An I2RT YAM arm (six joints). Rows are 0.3 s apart.
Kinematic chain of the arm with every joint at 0, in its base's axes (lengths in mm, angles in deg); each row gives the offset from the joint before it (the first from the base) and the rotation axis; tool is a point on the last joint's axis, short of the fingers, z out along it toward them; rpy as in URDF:
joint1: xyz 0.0 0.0 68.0 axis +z
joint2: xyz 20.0 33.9 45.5 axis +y
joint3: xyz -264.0 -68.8 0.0 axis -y
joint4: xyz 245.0 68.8 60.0 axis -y
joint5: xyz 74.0 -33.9 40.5 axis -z
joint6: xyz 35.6 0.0 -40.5 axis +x
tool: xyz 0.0 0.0 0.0 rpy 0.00 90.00 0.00
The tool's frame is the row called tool.
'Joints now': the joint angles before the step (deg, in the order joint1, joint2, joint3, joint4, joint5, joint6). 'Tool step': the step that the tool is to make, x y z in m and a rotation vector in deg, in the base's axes. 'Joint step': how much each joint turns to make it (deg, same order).
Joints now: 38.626 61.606 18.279 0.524 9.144 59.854
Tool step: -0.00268 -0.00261 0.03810 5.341 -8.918 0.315
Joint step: 0.000 -9.360 2.014 -0.858 0.599 -1.313
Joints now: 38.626 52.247 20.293 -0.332 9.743 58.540
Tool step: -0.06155 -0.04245 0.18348 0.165 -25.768 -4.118
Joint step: 7.548 -20.513 29.424 -26.552 16.871 -12.650
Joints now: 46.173 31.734 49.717 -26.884 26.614 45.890
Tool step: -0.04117 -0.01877 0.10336 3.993 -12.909 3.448
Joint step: 20.388 3.852 21.555 -1.158 16.967 -10.196
